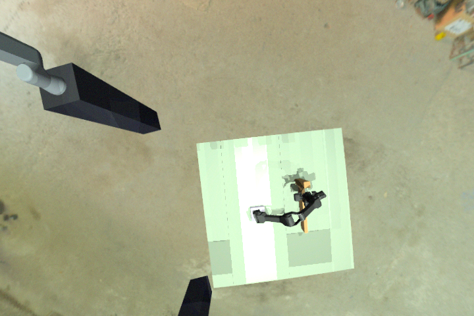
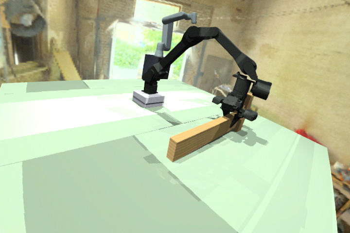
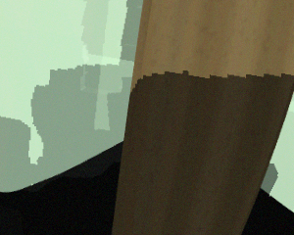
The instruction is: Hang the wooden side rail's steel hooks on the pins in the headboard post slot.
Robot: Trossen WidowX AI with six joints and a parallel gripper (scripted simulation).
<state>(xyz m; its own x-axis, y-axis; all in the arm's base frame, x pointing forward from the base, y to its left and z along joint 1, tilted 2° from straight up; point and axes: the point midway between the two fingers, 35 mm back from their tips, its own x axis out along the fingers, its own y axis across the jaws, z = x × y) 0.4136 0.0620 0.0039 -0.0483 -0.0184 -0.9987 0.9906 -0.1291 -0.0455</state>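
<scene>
My gripper tip is now 10 mm short of the headboard post, 100 mm to the right of it and 40 mm below it.
</scene>
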